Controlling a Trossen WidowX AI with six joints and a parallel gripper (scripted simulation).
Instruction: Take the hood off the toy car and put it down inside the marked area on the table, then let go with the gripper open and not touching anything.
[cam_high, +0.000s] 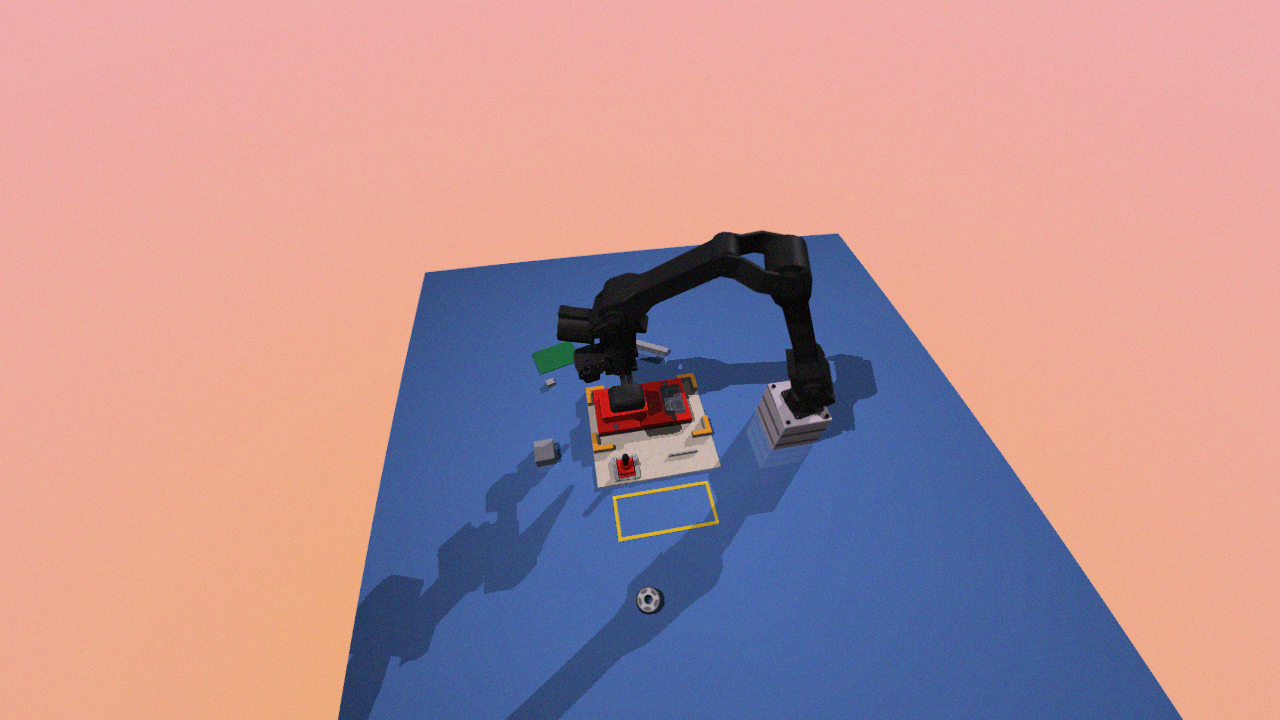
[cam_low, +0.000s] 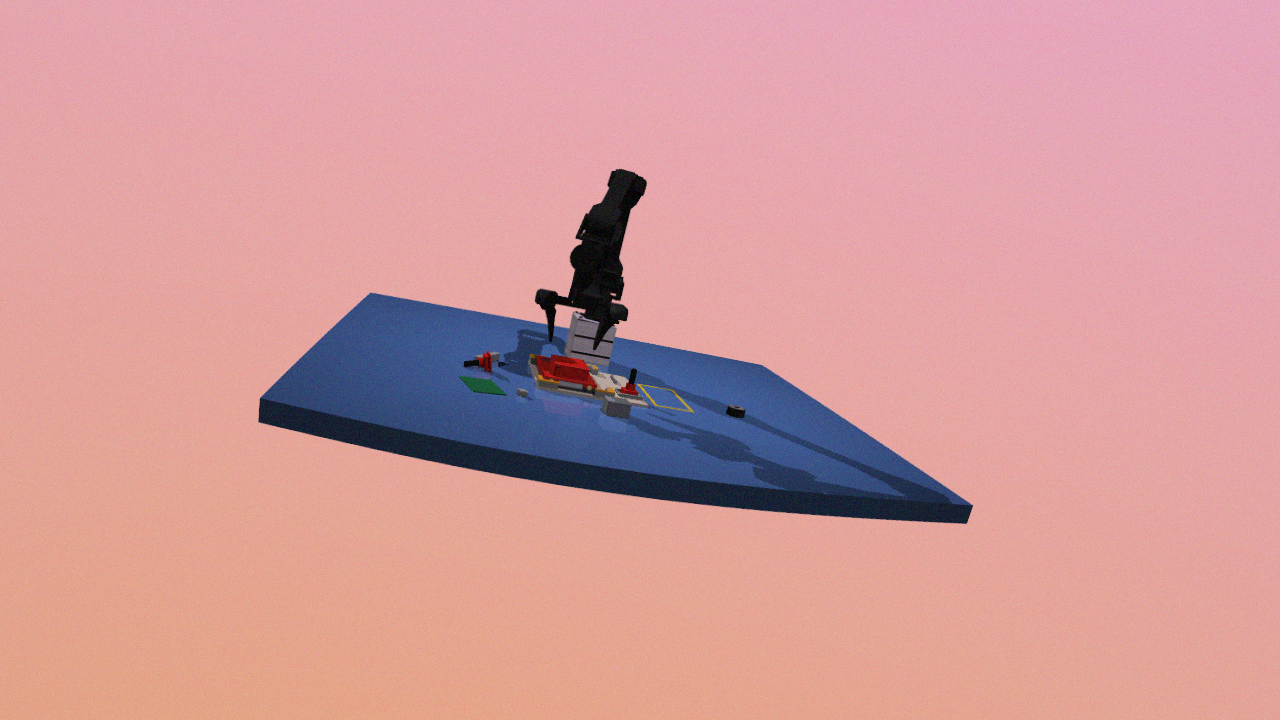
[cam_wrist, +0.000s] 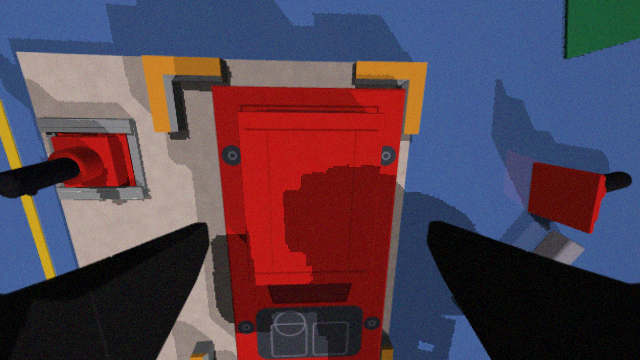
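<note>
The hood is 40 mm below my gripper tip. The rest, counted from my gripper tip: green plate (200 mm to the right, 100 mm ahead, 80 mm below).
</note>
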